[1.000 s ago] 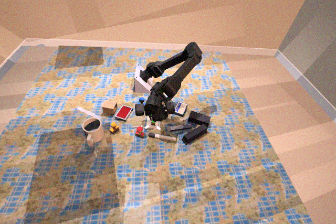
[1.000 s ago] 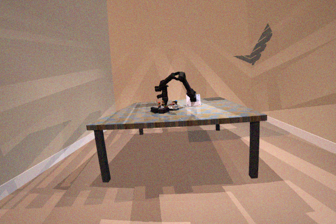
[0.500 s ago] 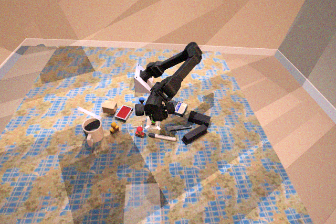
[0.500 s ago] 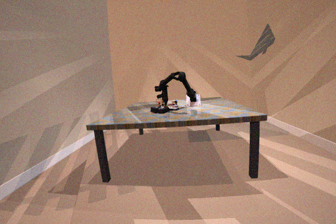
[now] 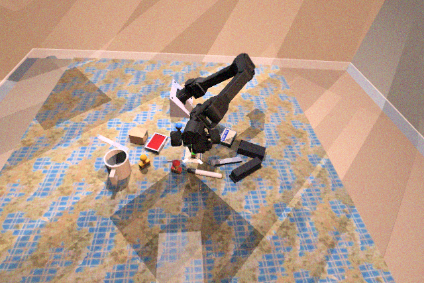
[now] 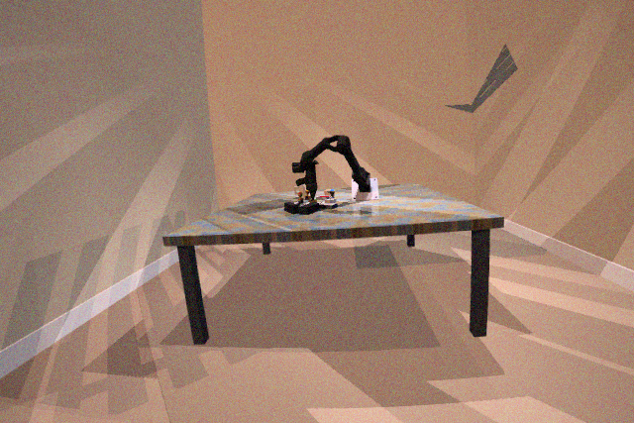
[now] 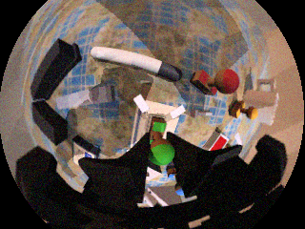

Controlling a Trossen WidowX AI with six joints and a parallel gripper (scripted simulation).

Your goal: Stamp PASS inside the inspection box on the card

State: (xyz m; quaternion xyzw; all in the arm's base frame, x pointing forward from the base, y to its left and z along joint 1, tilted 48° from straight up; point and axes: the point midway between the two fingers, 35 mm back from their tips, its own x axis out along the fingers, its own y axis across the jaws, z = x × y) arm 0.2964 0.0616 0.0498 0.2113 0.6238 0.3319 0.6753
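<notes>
My gripper tip is right at the green-knobbed stamp. Also, from my gripper tip: marker (9 cm ahead, 3 cm to the left, 1 cm below); white box (10 cm behind, 1 cm below); white card (1 cm behind, 2 cm below).
</notes>
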